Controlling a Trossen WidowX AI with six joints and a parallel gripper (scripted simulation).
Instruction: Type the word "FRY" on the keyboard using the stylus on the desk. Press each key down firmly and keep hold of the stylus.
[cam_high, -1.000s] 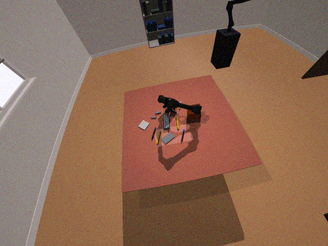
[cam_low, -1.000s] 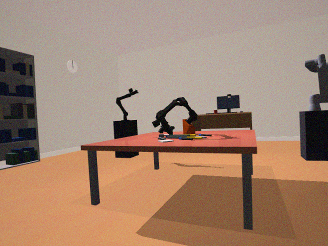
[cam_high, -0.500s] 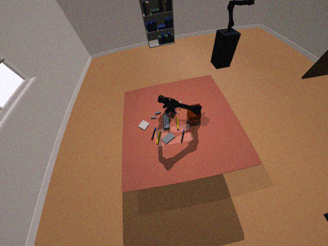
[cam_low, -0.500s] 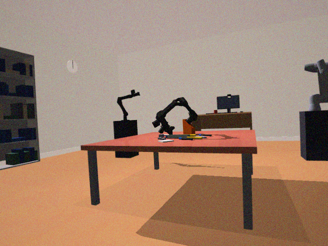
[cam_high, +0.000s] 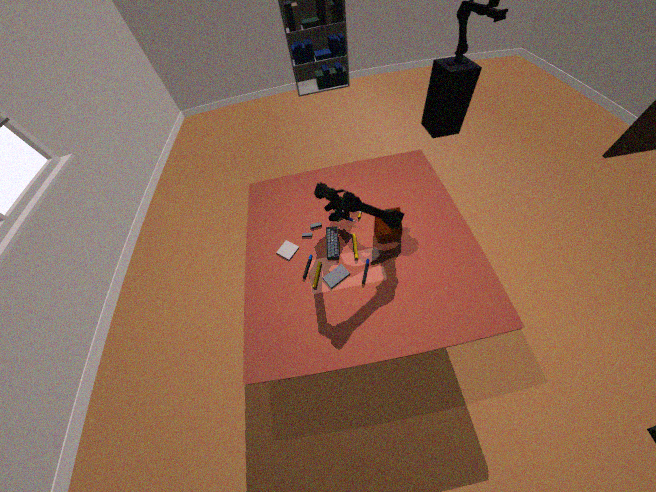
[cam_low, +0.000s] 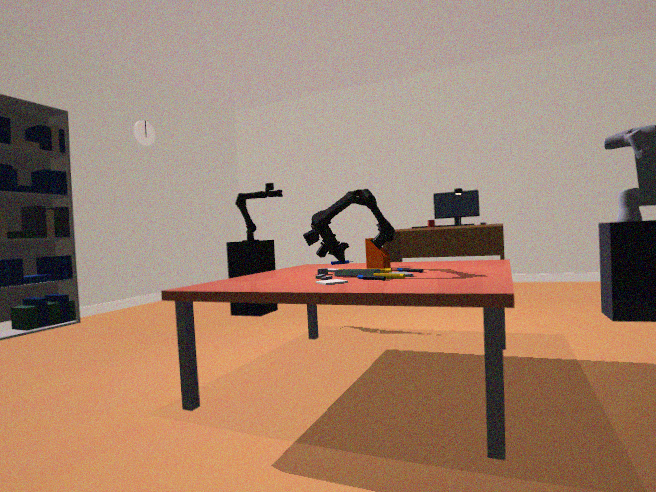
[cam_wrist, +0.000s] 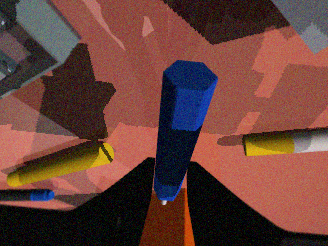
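Right now my gripper tip is 1 cm past the blue stylus and 1 cm to the right of it. From my gripper tip the other things lie so: grey pad (14 cm ahead, 31 cm to the left, 5 cm below); then yellow object (24 cm ahead, 28 cm to the left, 4 cm below); then white pad (38 cm ahead, 9 cm to the left, 5 cm below).
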